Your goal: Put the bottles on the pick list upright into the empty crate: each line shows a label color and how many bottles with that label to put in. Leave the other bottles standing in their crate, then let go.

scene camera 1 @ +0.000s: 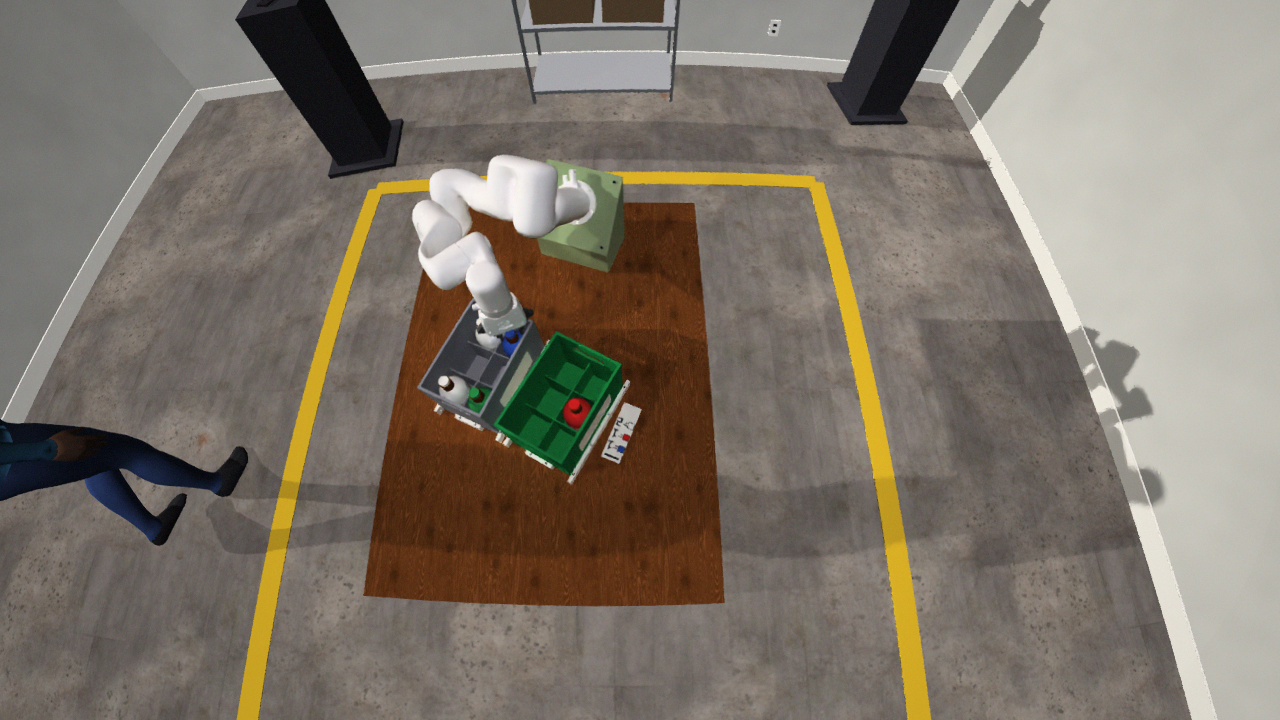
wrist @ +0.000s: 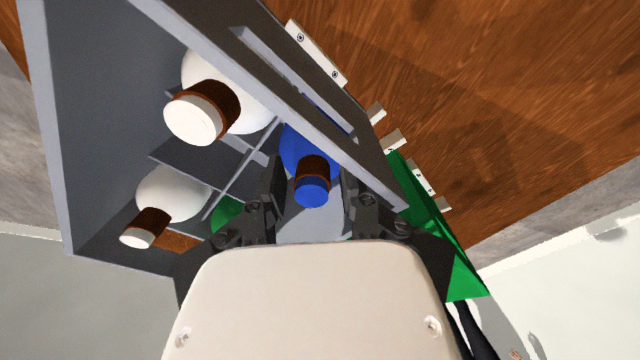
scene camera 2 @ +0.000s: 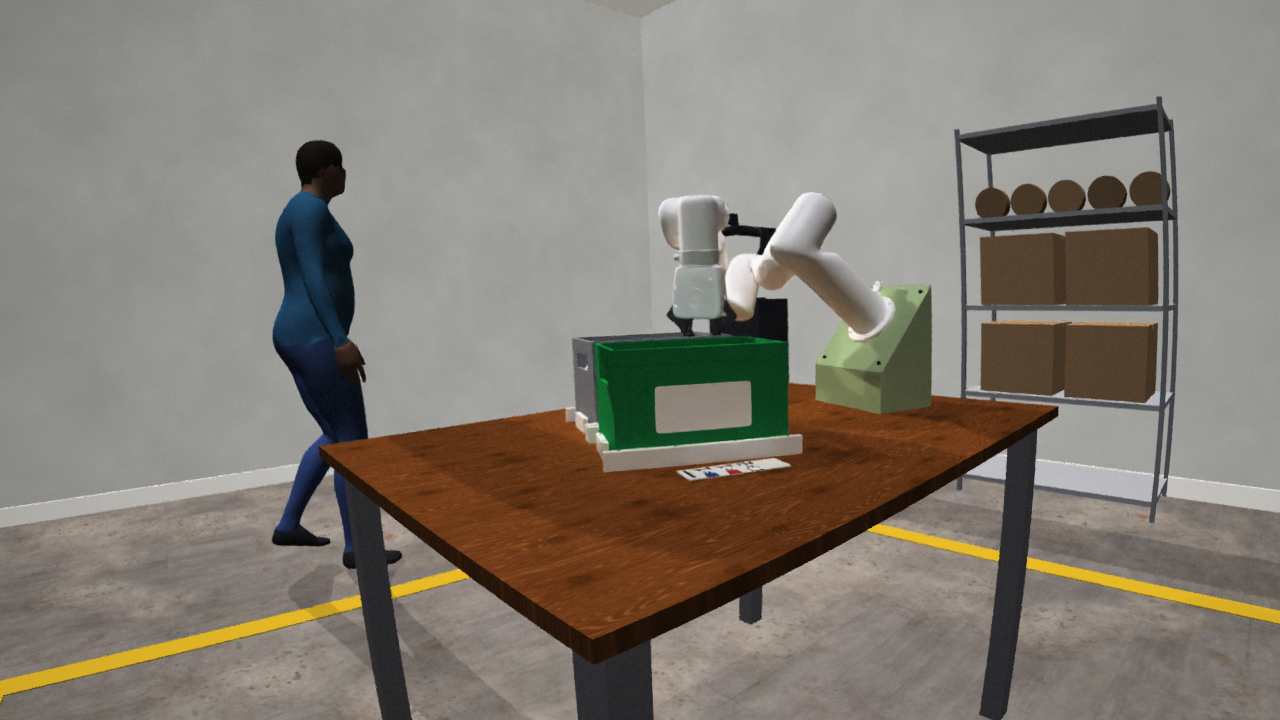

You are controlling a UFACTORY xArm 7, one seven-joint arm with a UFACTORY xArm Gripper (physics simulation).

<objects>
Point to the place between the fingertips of my gripper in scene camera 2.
At 702, 352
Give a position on a pick list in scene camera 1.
614, 449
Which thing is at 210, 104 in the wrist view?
A white bottle.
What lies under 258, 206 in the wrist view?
My gripper.
</objects>
